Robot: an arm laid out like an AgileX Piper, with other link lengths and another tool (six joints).
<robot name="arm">
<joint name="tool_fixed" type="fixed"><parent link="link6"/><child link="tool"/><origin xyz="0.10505 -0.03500 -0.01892" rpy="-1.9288 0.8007 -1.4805"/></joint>
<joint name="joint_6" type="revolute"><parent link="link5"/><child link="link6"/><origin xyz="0.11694 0.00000 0.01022"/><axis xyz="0.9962 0 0.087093"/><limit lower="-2.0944" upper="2.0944"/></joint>
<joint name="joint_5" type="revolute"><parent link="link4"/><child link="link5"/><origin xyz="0.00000 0.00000 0.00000"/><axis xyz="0 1 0"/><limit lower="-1.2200" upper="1.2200"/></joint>
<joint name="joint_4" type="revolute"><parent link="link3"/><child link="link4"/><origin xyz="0.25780 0.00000 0.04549"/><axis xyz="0.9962 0 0.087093"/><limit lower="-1.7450" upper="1.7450"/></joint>
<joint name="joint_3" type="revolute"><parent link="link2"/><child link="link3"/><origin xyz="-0.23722 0.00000 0.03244"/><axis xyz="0 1 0"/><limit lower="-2.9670" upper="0.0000"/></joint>
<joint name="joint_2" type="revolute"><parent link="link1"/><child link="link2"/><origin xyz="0.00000 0.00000 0.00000"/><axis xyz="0 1 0"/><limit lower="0.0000" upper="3.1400"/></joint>
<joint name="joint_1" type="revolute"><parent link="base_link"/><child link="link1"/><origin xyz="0.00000 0.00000 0.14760"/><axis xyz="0 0 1"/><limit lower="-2.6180" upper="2.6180"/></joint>
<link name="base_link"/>
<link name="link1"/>
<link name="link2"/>
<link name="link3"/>
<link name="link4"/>
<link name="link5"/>
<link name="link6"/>
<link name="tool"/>
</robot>
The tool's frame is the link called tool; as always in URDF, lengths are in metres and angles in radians.
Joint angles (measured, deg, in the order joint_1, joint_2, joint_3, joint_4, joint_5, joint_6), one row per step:
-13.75 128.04 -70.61 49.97 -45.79 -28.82
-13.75 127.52 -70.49 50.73 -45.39 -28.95
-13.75 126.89 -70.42 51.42 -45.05 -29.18
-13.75 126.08 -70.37 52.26 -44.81 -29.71
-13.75 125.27 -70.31 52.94 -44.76 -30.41
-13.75 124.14 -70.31 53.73 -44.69 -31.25
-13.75 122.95 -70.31 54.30 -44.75 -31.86
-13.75 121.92 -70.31 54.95 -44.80 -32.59
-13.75 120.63 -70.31 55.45 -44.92 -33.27
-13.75 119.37 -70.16 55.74 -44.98 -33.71
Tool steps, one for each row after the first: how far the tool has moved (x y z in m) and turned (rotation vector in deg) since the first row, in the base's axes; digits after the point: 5 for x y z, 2 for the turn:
-0.00100 0.00020 0.00144 0.57 -0.22 -0.38
-0.00147 0.00021 0.00447 0.96 -0.54 -0.69
-0.00202 -0.00027 0.00939 1.14 -0.91 -1.08
-0.00253 -0.00108 0.01518 0.98 -1.21 -1.38
-0.00259 -0.00211 0.02388 0.74 -1.79 -1.71
-0.00233 -0.00317 0.03371 0.41 -2.62 -2.00
-0.00265 -0.00419 0.04203 0.11 -3.21 -2.32
-0.00260 -0.00528 0.05302 -0.36 -4.09 -2.58
-0.00285 -0.00585 0.06290 -0.73 -4.92 -2.71

